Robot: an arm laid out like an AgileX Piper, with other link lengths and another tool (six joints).
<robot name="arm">
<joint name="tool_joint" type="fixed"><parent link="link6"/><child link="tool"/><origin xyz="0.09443 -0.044 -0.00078" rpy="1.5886 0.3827 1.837"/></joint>
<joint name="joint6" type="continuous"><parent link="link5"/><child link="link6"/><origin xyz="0.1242 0 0.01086"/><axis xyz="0.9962 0 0.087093"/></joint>
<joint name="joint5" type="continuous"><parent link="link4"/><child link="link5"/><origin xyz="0 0 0"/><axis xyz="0 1 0"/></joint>
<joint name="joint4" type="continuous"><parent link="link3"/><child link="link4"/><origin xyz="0.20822 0 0.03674"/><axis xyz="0.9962 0 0.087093"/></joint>
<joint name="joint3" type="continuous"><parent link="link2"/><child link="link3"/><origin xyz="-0.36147 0 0.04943"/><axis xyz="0 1 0"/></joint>
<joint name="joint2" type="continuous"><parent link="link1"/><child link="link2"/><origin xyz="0 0 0"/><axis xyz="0 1 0"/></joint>
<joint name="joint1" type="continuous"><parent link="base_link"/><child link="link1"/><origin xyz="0 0 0.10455"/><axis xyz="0 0 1"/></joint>
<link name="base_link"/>
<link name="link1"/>
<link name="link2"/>
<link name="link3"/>
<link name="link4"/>
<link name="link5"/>
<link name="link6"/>
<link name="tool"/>
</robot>
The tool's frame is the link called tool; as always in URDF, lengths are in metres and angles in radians. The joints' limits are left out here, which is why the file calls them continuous.
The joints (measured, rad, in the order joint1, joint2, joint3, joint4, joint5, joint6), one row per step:
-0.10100, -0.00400, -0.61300, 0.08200, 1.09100, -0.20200
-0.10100, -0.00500, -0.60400, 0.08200, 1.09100, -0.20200
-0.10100, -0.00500, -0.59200, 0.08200, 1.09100, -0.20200
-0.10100, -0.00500, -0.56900, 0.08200, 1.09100, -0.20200
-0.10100, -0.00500, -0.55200, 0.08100, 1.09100, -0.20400
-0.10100, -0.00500, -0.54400, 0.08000, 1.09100, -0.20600
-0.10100, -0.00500, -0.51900, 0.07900, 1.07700, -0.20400
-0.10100, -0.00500, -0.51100, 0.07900, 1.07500, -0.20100
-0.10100, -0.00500, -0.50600, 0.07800, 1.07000, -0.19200
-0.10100, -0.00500, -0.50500, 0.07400, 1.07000, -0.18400
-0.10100, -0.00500, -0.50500, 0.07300, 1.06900, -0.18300
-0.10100, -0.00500, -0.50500, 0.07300, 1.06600, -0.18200
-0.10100, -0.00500, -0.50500, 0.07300, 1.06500, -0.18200
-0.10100, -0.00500, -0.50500, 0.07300, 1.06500, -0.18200
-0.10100, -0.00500, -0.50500, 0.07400, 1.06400, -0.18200
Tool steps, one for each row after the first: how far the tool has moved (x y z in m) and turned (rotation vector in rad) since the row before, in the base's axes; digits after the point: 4 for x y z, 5 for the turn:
0.0005, 0.0000, -0.0032, 0.00081, 0.00796, 0.00000
0.0007, -0.0001, -0.0042, 0.00121, 0.01194, 0.00000
0.0012, -0.0001, -0.0082, 0.00232, 0.02288, 0.00000
0.0008, -0.0003, -0.0059, -0.00089, 0.01703, 0.00024
0.0003, -0.0002, -0.0027, -0.00179, 0.00808, 0.00027
0.0022, -0.0005, -0.0063, 0.00275, 0.01096, -0.00237
0.0004, -0.0001, -0.0026, 0.00337, 0.00590, -0.00148
0.0004, -0.0003, -0.0012, 0.00743, -0.00011, -0.00496
-0.0003, -0.0007, -0.0006, 0.00394, 0.00114, -0.00587
0.0000, -0.0002, 0.0002, 0.00001, -0.00094, -0.00108
0.0003, 0.0000, 0.0005, 0.00071, -0.00302, -0.00063
0.0001, 0.0000, 0.0002, -0.00006, -0.00100, -0.00006
0.0000, 0.0000, 0.0000, 0.00000, 0.00000, 0.00000
0.0001, 0.0002, 0.0002, 0.00076, -0.00108, 0.00050

